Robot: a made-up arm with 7 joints. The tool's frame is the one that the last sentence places.
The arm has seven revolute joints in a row. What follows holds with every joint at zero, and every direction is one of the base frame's.
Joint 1 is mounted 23.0 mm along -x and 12.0 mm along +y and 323.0 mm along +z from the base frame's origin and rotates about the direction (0, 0.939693, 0.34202).
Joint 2 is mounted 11.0 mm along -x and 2.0 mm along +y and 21.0 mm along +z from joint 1 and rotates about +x.
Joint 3 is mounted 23.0 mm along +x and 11.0 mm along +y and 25.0 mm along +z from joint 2 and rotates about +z.
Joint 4 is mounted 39.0 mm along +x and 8.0 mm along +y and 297.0 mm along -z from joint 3 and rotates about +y.
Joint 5 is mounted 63.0 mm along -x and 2.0 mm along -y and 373.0 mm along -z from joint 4 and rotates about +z.
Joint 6 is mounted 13.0 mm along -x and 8.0 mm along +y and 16.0 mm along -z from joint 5 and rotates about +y.
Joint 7 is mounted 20.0 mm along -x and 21.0 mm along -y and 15.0 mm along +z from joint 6 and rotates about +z.
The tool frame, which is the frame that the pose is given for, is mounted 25.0 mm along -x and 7.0 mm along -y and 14.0 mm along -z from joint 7; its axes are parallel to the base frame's.
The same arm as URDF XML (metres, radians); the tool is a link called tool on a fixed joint. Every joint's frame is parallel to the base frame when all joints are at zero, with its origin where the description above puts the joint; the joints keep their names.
<robot name="arm">
<link name="base"/>
<link name="link1"/>
<link name="link2"/>
<link name="link3"/>
<link name="link4"/>
<link name="link5"/>
<link name="link6"/>
<link name="link7"/>
<link name="tool"/>
<joint name="joint 1" type="continuous"><parent link="base"/><child link="link1"/><origin xyz="-0.023 0.012 0.323" rpy="0 0 0"/><axis xyz="0 0.9397 0.342"/></joint>
<joint name="joint 2" type="continuous"><parent link="link1"/><child link="link2"/><origin xyz="-0.011 0.002 0.021" rpy="0 0 0"/><axis xyz="1 0 0"/></joint>
<joint name="joint 3" type="continuous"><parent link="link2"/><child link="link3"/><origin xyz="0.023 0.011 0.025" rpy="0 0 0"/><axis xyz="0 0 1"/></joint>
<joint name="joint 4" type="continuous"><parent link="link3"/><child link="link4"/><origin xyz="0.039 0.008 -0.297" rpy="0 0 0"/><axis xyz="0 1 0"/></joint>
<joint name="joint 5" type="continuous"><parent link="link4"/><child link="link5"/><origin xyz="-0.063 -0.002 -0.373" rpy="0 0 0"/><axis xyz="0 0 1"/></joint>
<joint name="joint 6" type="continuous"><parent link="link5"/><child link="link6"/><origin xyz="-0.013 0.008 -0.016" rpy="0 0 0"/><axis xyz="0 1 0"/></joint>
<joint name="joint 7" type="continuous"><parent link="link6"/><child link="link7"/><origin xyz="-0.02 -0.021 0.015" rpy="0 0 0"/><axis xyz="0 0 1"/></joint>
<joint name="tool_joint" type="fixed"><parent link="link7"/><child link="tool"/><origin xyz="-0.025 -0.007 -0.014" rpy="0 0 0"/></joint>
</robot>

